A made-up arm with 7 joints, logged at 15 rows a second.
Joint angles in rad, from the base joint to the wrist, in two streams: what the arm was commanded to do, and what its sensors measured. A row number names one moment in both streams.
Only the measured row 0 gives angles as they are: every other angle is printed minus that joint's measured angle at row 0.
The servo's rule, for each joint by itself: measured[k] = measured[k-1] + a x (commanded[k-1-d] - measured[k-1]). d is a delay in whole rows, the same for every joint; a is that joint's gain. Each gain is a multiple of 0.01, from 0.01 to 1. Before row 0 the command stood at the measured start. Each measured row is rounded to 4 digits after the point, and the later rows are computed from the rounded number. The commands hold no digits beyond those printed.
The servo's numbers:
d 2
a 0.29 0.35 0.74 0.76 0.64 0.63 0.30
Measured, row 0:
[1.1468 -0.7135 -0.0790 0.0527 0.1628 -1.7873 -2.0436]
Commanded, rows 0 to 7:
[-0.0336 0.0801 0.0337 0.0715 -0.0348 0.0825 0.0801]
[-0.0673 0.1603 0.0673 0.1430 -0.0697 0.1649 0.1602]
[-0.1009 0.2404 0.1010 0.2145 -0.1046 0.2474 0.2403]
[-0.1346 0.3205 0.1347 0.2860 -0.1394 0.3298 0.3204]
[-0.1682 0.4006 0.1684 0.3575 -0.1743 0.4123 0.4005]
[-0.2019 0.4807 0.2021 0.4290 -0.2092 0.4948 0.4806]
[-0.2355 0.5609 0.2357 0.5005 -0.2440 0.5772 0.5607]
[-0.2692 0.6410 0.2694 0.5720 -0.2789 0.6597 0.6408]
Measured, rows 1 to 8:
[0.0000 0.0000 0.0000 0.0000 0.0000 0.0000 0.0000]
[0.0000 0.0000 0.0000 0.0000 0.0000 0.0000 0.0000]
[-0.0097 0.0280 0.0249 0.0543 -0.0223 0.0520 0.0240]
[-0.0264 0.0743 0.0563 0.1217 -0.0526 0.1231 0.0649]
[-0.0480 0.1324 0.0894 0.1922 -0.0859 0.2014 0.1175]
[-0.0731 0.1982 0.1229 0.2635 -0.1201 0.2823 0.1784]
[-0.1007 0.2690 0.1566 0.3349 -0.1548 0.3642 0.2450]
[-0.1300 0.3431 0.1903 0.4064 -0.1896 0.4465 0.3157]

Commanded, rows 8 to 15:
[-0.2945 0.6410 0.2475 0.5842 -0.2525 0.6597 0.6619]
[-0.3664 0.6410 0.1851 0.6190 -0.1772 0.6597 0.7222]
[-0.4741 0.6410 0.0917 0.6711 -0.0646 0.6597 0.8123]
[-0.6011 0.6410 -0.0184 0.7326 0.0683 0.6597 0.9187]
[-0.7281 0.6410 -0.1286 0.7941 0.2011 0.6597 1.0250]
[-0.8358 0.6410 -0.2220 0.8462 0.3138 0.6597 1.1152]
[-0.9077 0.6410 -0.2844 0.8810 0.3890 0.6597 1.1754]
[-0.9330 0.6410 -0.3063 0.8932 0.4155 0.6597 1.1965]
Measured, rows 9 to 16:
[-0.1606 0.4193 0.2239 0.4779 -0.2244 0.5288 0.3892]
[-0.1921 0.4969 0.2576 0.5494 -0.2593 0.6113 0.4647]
[-0.2218 0.5473 0.2501 0.5758 -0.2549 0.6418 0.5239]
[-0.2637 0.5801 0.2020 0.6086 -0.2052 0.6531 0.5834]
[-0.3247 0.6014 0.1204 0.6561 -0.1152 0.6573 0.6521]
[-0.4049 0.6153 0.0177 0.7142 0.0022 0.6588 0.7321]
[-0.4986 0.6243 -0.0906 0.7749 0.1295 0.6594 0.8200]
[-0.5964 0.6301 -0.1878 0.8291 0.2475 0.6596 0.9086]

